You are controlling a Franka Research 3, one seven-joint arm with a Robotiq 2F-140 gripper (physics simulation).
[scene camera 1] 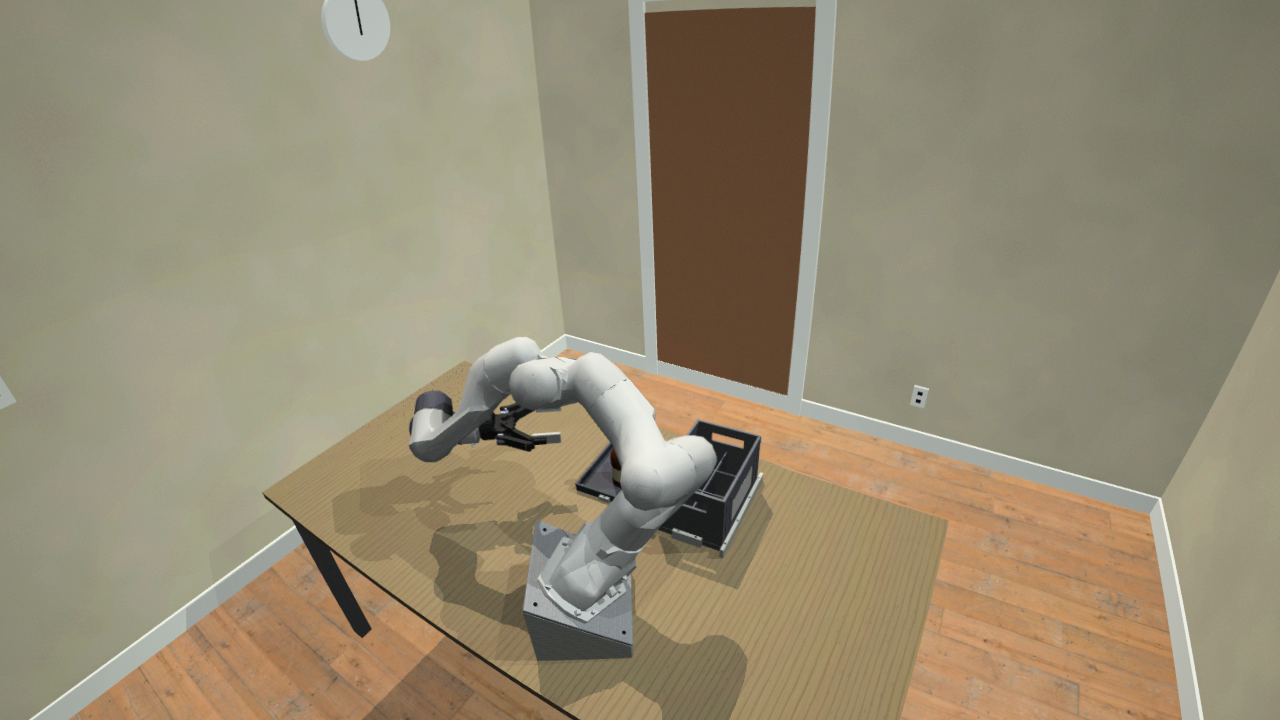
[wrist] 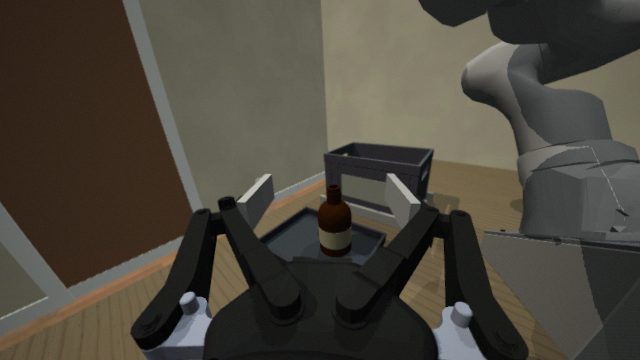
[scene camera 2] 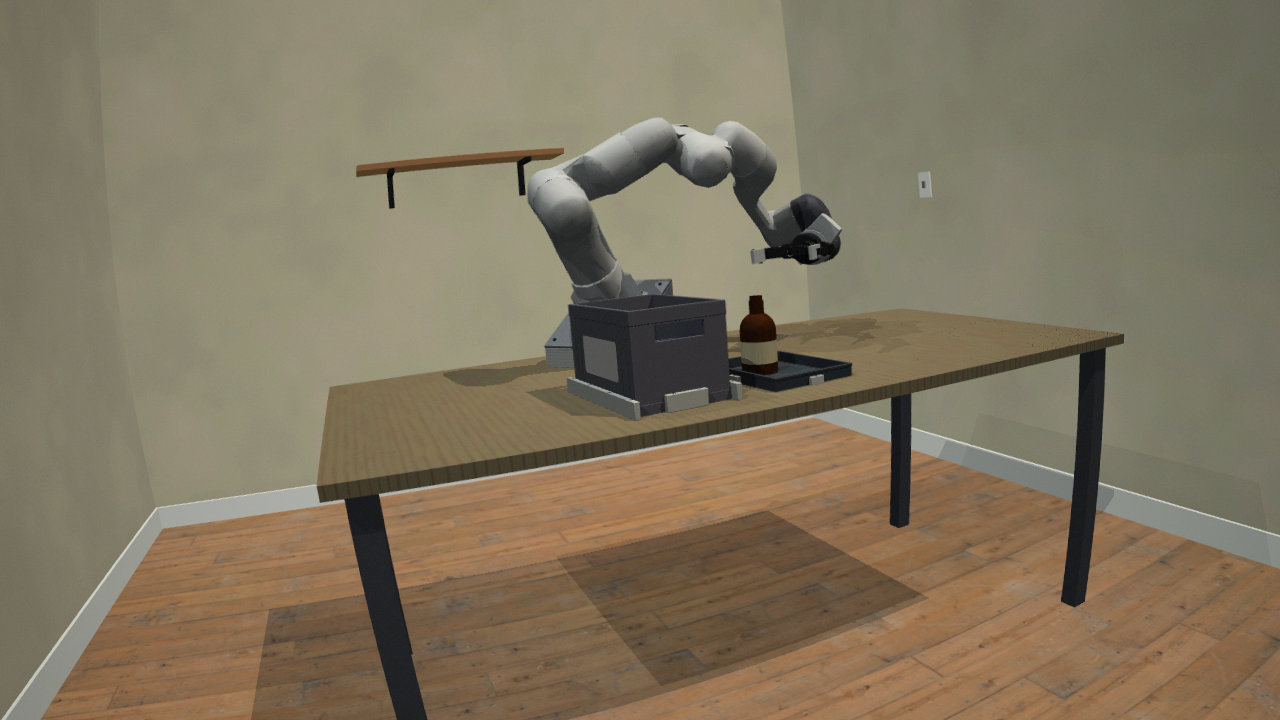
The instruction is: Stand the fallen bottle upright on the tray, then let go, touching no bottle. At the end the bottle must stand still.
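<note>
The brown bottle with a cream label stands upright on the dark tray. In scene camera 1 the arm hides part of the bottle and tray. My gripper is open with nothing between its fingers. It hangs above the table, back from the bottle and higher than it, and touches no bottle. In the wrist view the bottle shows beyond the fingertips, framed by the gap between them.
A dark grey crate stands close beside the tray, held by pale corner pieces on the table. The arm's grey base block stands behind the tray and crate as seen from scene camera 2.
</note>
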